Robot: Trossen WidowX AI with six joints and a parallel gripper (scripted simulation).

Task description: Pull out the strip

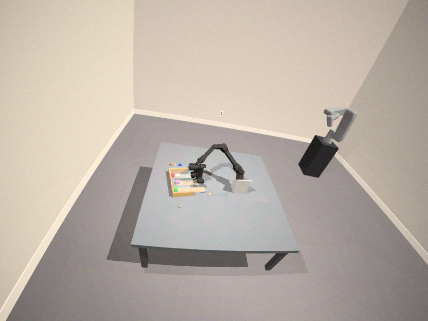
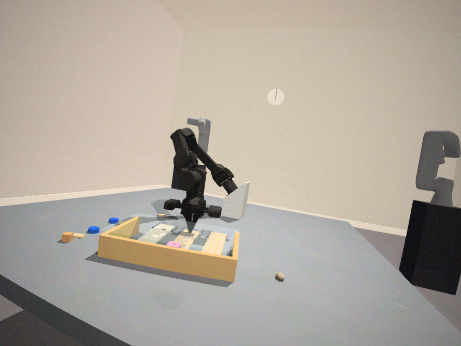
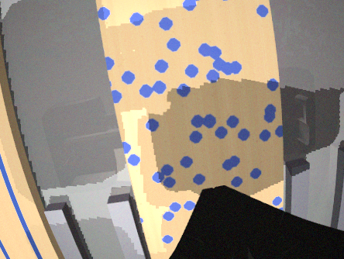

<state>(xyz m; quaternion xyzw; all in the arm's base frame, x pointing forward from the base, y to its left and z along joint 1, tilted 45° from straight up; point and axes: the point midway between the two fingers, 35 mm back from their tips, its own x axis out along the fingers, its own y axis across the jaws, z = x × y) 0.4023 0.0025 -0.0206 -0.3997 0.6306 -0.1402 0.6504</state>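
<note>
My gripper tip is now 9 cm short of the dotted strip and 3 cm to the right of it. Also, from my gripper tip: small orange block: 30 cm ahead, 19 cm to the right.
</note>
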